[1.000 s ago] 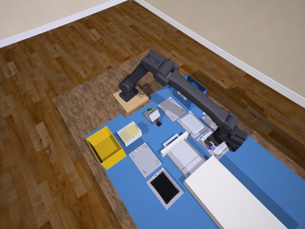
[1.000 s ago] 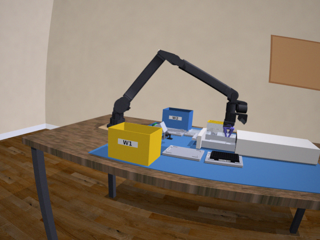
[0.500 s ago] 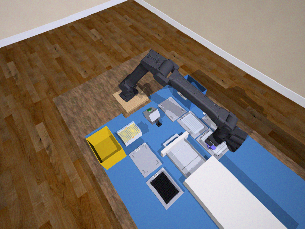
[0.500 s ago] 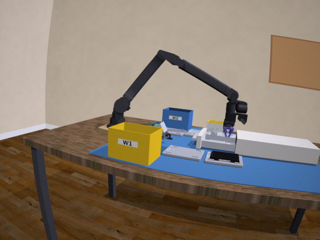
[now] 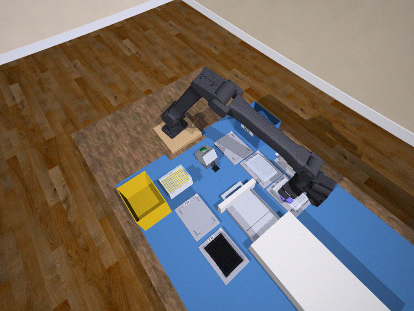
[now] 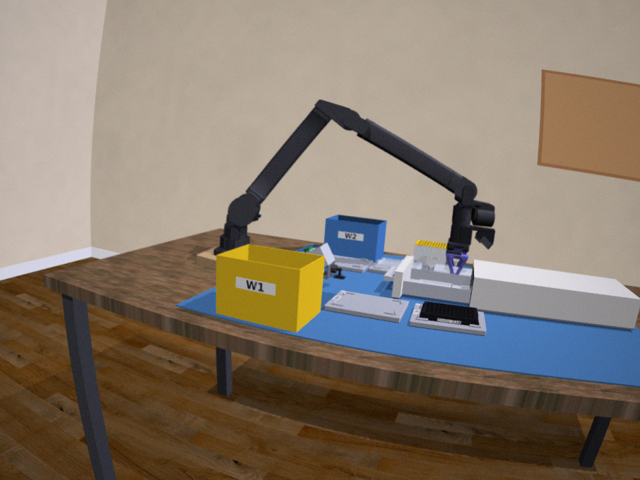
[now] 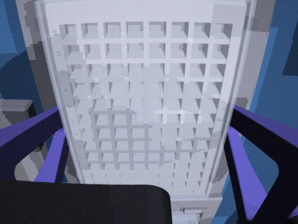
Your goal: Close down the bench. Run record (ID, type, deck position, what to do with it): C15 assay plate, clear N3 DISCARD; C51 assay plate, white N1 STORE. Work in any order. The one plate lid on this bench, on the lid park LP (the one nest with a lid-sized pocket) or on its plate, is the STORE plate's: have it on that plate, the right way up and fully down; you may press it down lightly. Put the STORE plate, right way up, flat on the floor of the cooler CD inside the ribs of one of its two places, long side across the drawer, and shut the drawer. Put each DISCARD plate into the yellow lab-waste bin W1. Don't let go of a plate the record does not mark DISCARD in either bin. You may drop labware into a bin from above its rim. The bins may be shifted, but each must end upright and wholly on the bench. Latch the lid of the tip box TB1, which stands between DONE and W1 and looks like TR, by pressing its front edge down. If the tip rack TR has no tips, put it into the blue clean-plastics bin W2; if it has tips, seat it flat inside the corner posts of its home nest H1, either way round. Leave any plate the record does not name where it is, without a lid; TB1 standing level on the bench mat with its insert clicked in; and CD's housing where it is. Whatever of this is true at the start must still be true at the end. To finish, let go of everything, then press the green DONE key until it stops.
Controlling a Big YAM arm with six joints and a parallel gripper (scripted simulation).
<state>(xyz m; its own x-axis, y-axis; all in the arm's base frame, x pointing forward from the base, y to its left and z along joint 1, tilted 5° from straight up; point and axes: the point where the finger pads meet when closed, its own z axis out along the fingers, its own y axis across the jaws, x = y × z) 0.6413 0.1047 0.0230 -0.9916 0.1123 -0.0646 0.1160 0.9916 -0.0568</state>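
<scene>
My gripper is now 10 mm above the nest N1. Also, from my hand: tip rack TR 70 mm behind, 140 mm to the left, 30 mm above; then clear plate lid right at my hand; then white plate right at my hand.
</scene>
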